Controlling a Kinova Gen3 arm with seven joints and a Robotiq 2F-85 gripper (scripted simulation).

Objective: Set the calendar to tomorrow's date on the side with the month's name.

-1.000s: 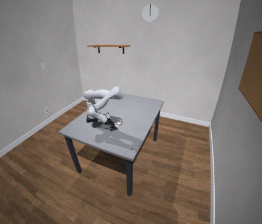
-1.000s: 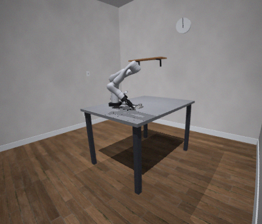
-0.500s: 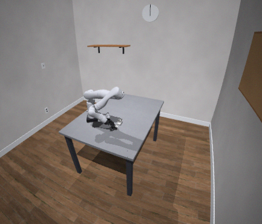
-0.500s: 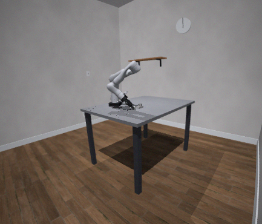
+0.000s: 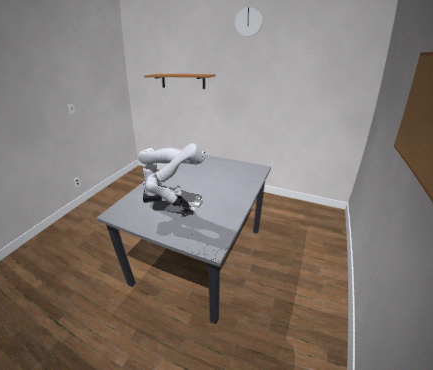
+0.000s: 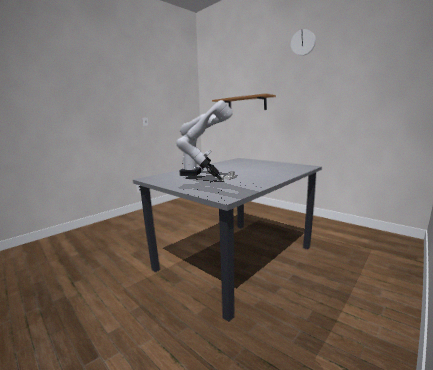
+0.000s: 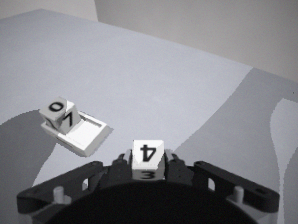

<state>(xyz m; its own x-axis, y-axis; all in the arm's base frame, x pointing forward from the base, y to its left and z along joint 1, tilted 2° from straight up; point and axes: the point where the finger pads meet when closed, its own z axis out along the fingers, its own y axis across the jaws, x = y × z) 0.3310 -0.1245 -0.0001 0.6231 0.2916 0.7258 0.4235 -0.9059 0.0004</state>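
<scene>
Right now my hand is 1 cm short of the calendar tray, 11 cm to the right of it and 2 cm above it. The rest, counted from my hand: white digit cube: 1 cm ahead, 1 cm below.
</scene>
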